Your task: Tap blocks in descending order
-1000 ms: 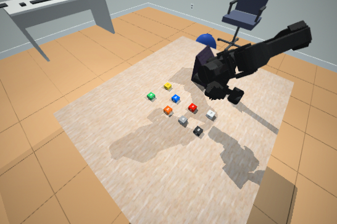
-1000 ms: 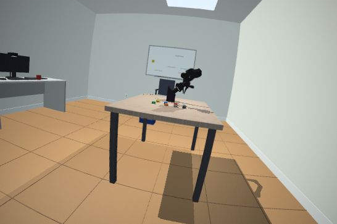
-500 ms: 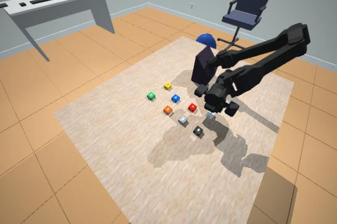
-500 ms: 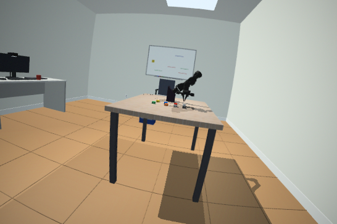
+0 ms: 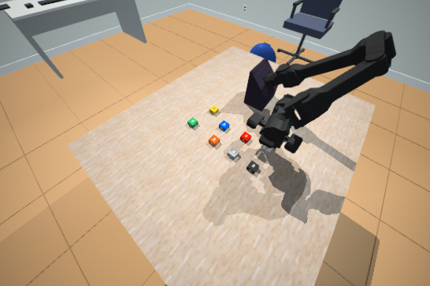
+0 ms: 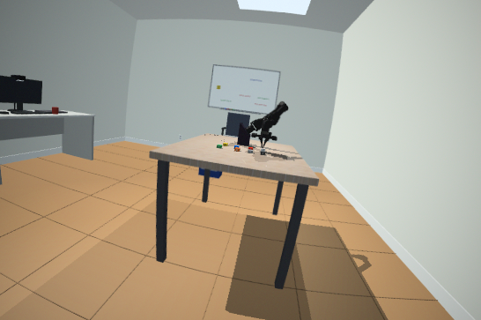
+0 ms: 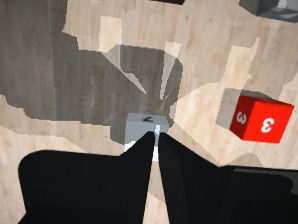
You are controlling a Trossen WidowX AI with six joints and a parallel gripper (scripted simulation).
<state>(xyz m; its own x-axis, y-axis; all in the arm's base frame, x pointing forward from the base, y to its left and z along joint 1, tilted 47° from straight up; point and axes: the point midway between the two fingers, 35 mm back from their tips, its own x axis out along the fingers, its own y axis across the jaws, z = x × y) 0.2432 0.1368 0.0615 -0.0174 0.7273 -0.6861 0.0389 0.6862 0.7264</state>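
Right now my gripper tip is 1 cm past the white block, 1 cm to the right of it and 2 cm above it. The rest, counted from my gripper tip: red block marked 3: 1 cm ahead, 9 cm to the right, 2 cm below; grey block marked 4: 11 cm ahead, 8 cm to the right, 2 cm below; black block: 11 cm ahead, 2 cm below.
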